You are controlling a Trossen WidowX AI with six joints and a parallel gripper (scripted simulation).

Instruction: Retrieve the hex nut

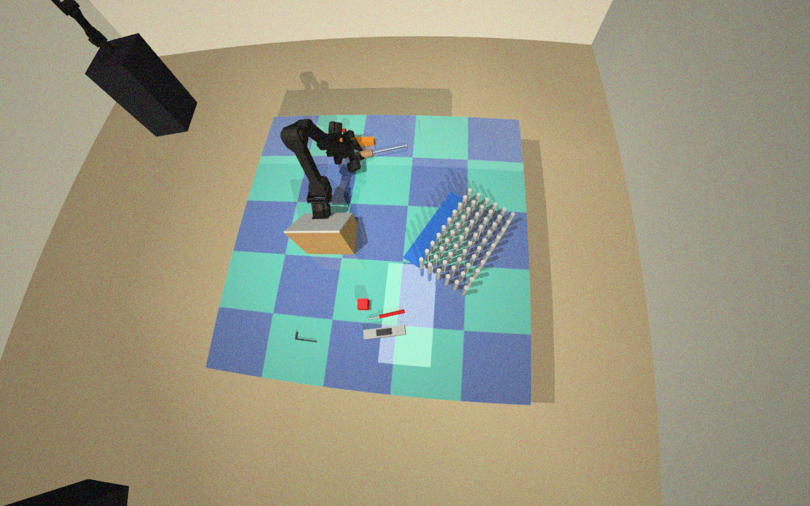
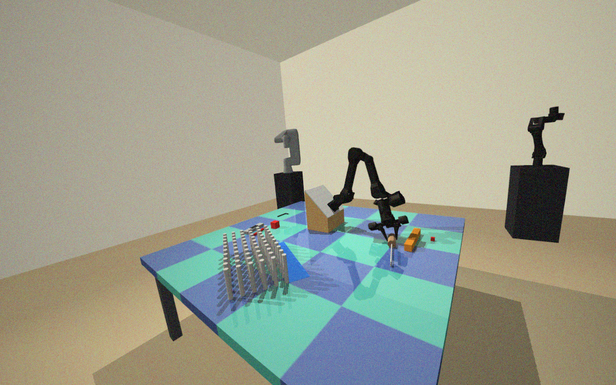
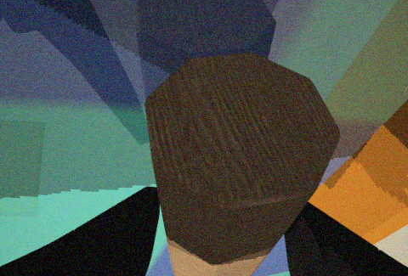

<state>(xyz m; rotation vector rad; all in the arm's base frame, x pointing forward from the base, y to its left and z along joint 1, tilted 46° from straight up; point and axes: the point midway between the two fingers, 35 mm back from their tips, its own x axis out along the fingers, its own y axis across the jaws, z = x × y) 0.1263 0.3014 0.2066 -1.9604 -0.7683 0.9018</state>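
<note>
The wooden-handled pick lies 10 cm ahead of my gripper tip and 2 cm to the left of it. The rest, counted from my gripper tip: orange block: 6 cm behind, 9 cm to the left; small red cube: 10 cm behind, 17 cm to the left, 1 cm below; blue taped strip: 32 cm ahead, 39 cm to the right, 2 cm below.
</note>
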